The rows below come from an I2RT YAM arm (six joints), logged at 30 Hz.
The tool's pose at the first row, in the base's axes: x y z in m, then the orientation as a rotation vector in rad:
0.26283, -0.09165, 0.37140, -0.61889, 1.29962, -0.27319
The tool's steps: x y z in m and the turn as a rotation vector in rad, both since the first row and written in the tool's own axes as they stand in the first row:
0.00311, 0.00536, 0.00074, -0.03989, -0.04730, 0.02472
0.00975, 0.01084, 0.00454, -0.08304, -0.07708, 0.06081
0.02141, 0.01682, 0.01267, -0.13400, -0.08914, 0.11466
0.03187, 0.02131, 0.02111, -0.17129, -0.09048, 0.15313
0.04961, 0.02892, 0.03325, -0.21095, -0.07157, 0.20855
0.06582, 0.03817, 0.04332, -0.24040, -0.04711, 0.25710
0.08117, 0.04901, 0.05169, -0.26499, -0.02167, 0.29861
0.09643, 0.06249, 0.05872, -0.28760, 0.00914, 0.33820
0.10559, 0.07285, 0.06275, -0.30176, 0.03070, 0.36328
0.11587, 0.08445, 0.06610, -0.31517, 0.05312, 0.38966
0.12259, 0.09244, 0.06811, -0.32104, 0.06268, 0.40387
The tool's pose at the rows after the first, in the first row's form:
0.26356, -0.08873, 0.36593, -0.63912, 1.26891, -0.21160
0.26812, -0.08672, 0.35795, -0.65292, 1.25798, -0.14465
0.27805, -0.08574, 0.34620, -0.65984, 1.26921, -0.06390
0.28819, -0.08525, 0.33631, -0.66476, 1.28367, -0.00775
0.30332, -0.08502, 0.31925, -0.65862, 1.32157, 0.05786
0.31582, -0.08324, 0.30221, -0.64796, 1.36089, 0.10993
0.32624, -0.08018, 0.28474, -0.63768, 1.39835, 0.15310
0.33496, -0.07530, 0.26566, -0.62639, 1.43993, 0.19217
0.33968, -0.07059, 0.25289, -0.61874, 1.46803, 0.21644
0.34386, -0.06564, 0.23842, -0.60929, 1.49695, 0.24122
0.34636, -0.06213, 0.22870, -0.60320, 1.50978, 0.25442

